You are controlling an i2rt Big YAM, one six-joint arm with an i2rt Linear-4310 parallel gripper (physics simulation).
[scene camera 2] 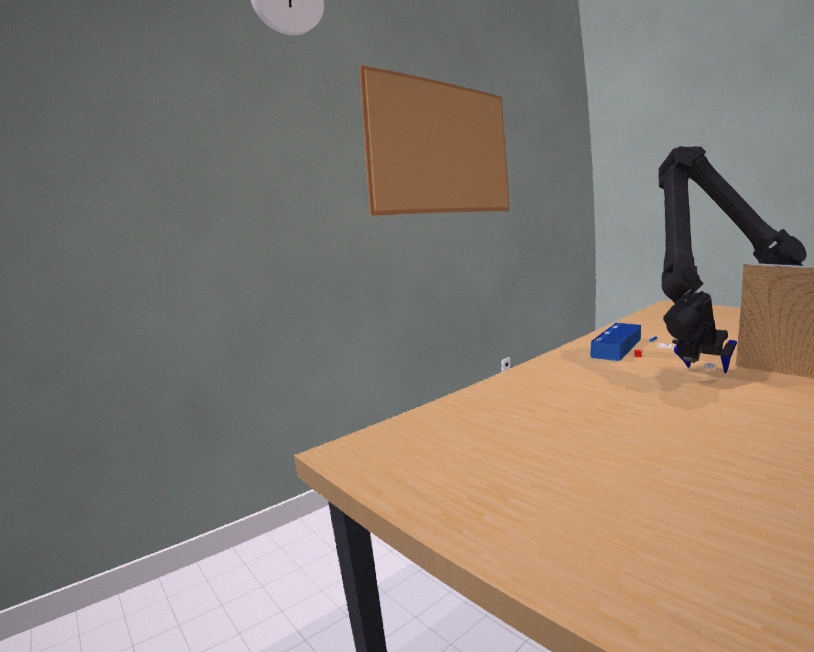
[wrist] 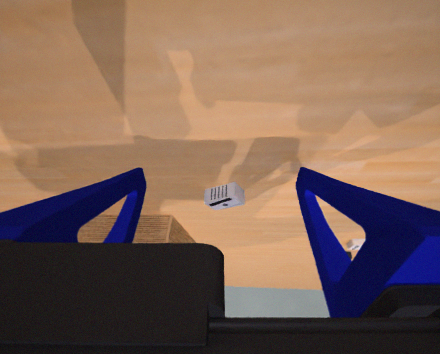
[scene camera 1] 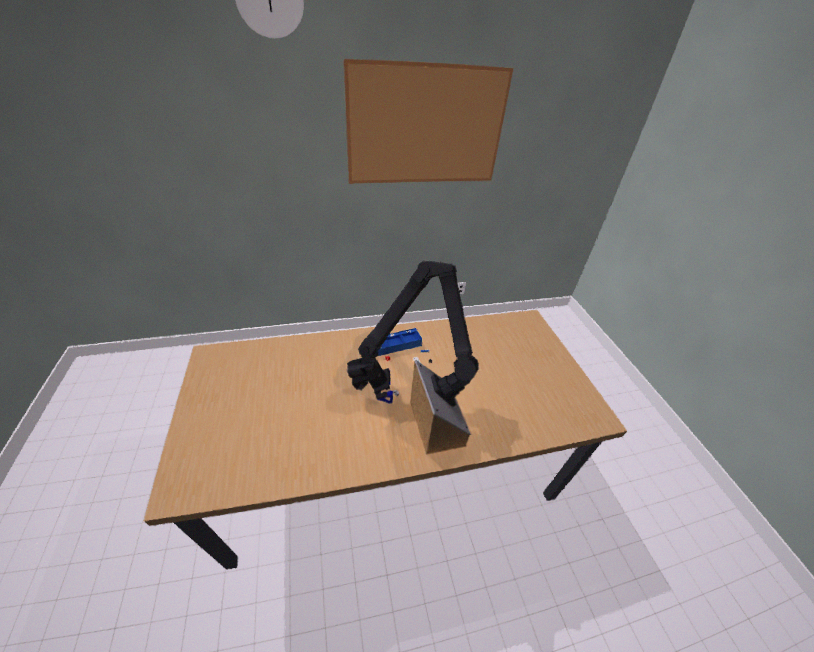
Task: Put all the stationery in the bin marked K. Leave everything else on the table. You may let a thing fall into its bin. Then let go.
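Where they show: gripper, fingertip midpoint: (scene camera 2: pixel 707 369) (wrist: pixel 220 176) (scene camera 1: pixel 389 393); arm's base, link origin: (scene camera 2: pixel 783 299) (scene camera 1: pixel 441 391).
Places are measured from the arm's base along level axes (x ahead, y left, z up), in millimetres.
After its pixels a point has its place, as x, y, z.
Observation:
My gripper (scene camera 1: pixel 388 397) @[129, 181, -165] (scene camera 2: pixel 706 366) @[129, 181, -165] (wrist: pixel 220 176) @[129, 181, -165] is open, with blue fingers wide apart above the table. A small white block with dark lines and a black bar (wrist: pixel 224 195) @[131, 164, -161] shows between and beyond the fingertips in the wrist view; it also shows as a pale thing (scene camera 2: pixel 710 366) @[128, 162, -163] near the fingers in scene camera 2. A blue bin row (scene camera 1: pixel 400 341) @[441, 107, -163] (scene camera 2: pixel 614 341) @[407, 180, -139] with compartments stands near the back edge; its letters are too small to read. A small red thing (scene camera 1: pixel 387 358) @[326, 179, -157] (scene camera 2: pixel 638 353) @[327, 183, -159], a small blue thing (scene camera 1: pixel 424 351) @[367, -1, -163] (scene camera 2: pixel 652 338) @[369, 11, -159] and a white thing (scene camera 2: pixel 665 345) @[309, 44, -164] lie near it.
A wooden block-like base (scene camera 1: pixel 434 414) @[-156, 64, 89] (scene camera 2: pixel 777 319) @[-7, 87, -37] (wrist: pixel 155 227) @[68, 98, -156] carries the arm, to the right of the gripper in scene camera 1. A small dark thing (scene camera 1: pixel 430 361) @[300, -20, -161] lies behind the base. Another whitish thing (wrist: pixel 355 244) @[283, 49, -163] shows through the right finger's opening. The table (scene camera 1: pixel 258 434) @[-33, 696, -169] (scene camera 2: pixel 509 475) @[173, 866, -170] holds all of these.

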